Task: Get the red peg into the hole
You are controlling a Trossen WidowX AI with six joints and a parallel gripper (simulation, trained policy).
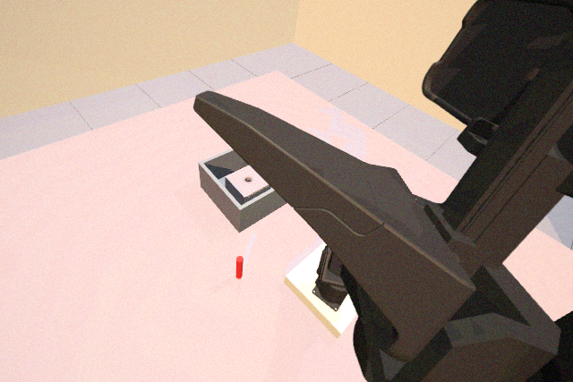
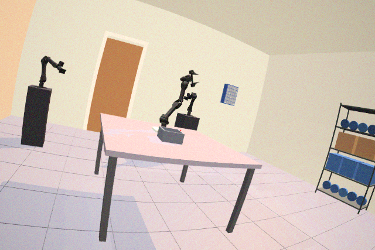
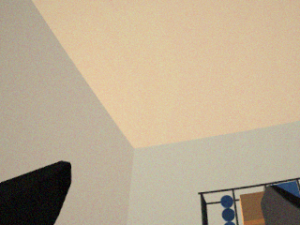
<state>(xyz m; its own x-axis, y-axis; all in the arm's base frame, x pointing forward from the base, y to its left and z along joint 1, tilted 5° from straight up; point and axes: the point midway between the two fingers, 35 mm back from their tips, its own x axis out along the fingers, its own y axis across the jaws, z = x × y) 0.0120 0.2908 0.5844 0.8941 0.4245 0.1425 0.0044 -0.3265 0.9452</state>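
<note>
My gripper tip is now 600 mm above the red peg, 160 mm to the left of it and 140 mm short of it. Also, from my gripper tip: grey box (610 mm below, 350 mm to the right, 290 mm ahead); pale plate (600 mm below, 350 mm to the right, 290 mm ahead).
</note>
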